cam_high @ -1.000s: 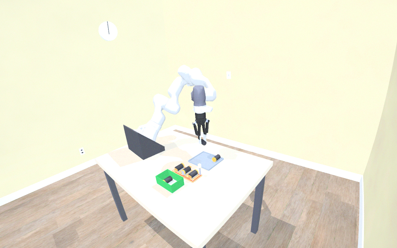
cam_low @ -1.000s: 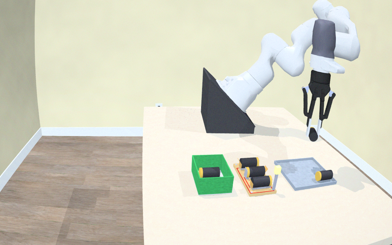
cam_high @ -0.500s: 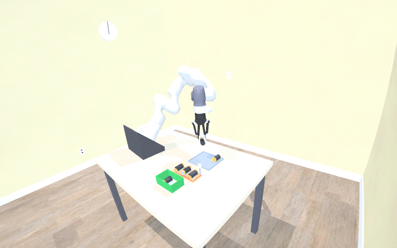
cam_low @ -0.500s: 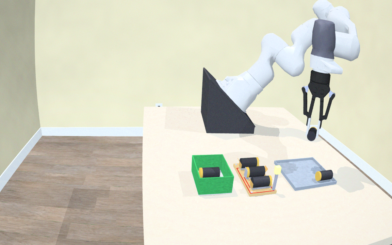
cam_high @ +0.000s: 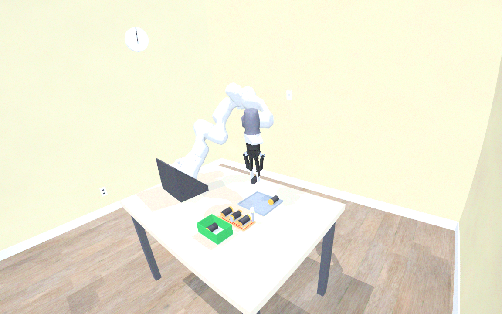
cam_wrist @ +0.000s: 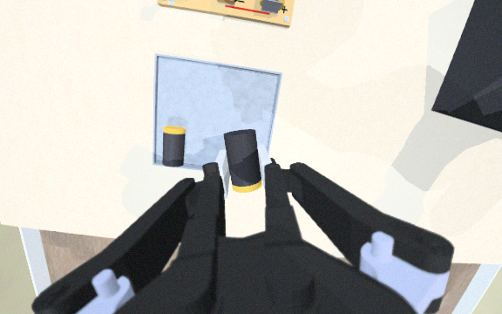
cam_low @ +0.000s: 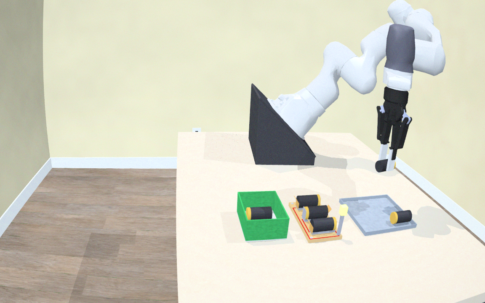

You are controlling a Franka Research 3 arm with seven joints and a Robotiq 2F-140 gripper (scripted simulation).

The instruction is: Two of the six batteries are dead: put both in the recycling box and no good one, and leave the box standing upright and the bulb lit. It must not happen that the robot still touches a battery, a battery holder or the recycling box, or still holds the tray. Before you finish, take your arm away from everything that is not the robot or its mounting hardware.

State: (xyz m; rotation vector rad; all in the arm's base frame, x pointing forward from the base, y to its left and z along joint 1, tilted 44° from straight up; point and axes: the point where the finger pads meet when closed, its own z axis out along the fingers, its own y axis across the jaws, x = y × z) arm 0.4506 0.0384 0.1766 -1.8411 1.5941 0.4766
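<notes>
The green recycling box lies 2 cm ahead of my hand, 38 cm to the right of it and 14 cm below it. Round my hand: grey tray: 5 cm ahead, 3 cm to the right, 15 cm below.
</notes>
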